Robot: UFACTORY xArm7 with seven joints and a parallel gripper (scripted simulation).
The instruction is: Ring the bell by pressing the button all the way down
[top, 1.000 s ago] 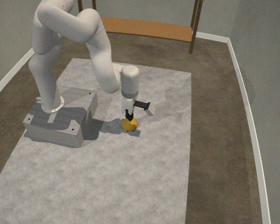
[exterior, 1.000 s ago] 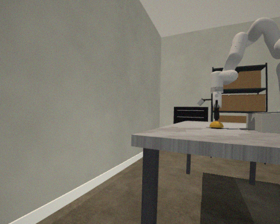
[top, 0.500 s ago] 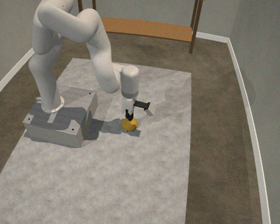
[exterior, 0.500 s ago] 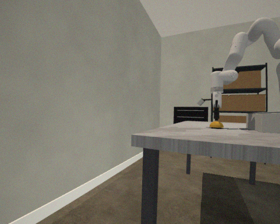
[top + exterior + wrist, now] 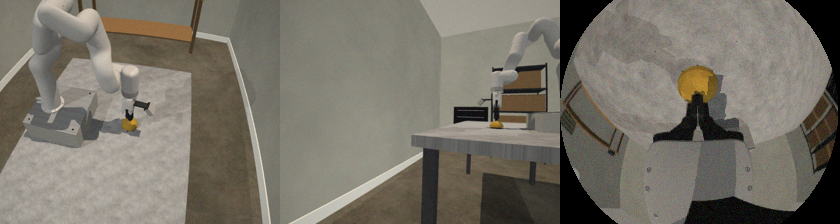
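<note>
Right now my hand is 3 cm above the small dark button. Round my hand: yellow dome bell: 4 cm below.
</note>
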